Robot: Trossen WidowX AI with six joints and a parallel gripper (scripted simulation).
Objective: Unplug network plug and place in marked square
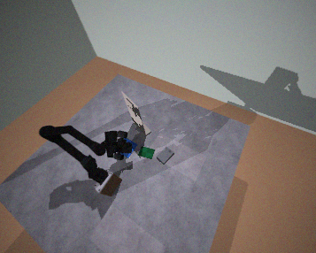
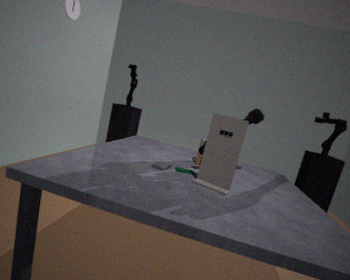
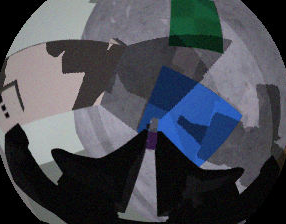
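The blue square is 10 mm behind my gripper tip and 50 mm below it. The rest, counted from my gripper tip: beige panel (170 mm ahead, 20 mm to the left, 110 mm above); plug (right at my gripper tip); green tile (40 mm ahead, 140 mm to the right, 50 mm below).
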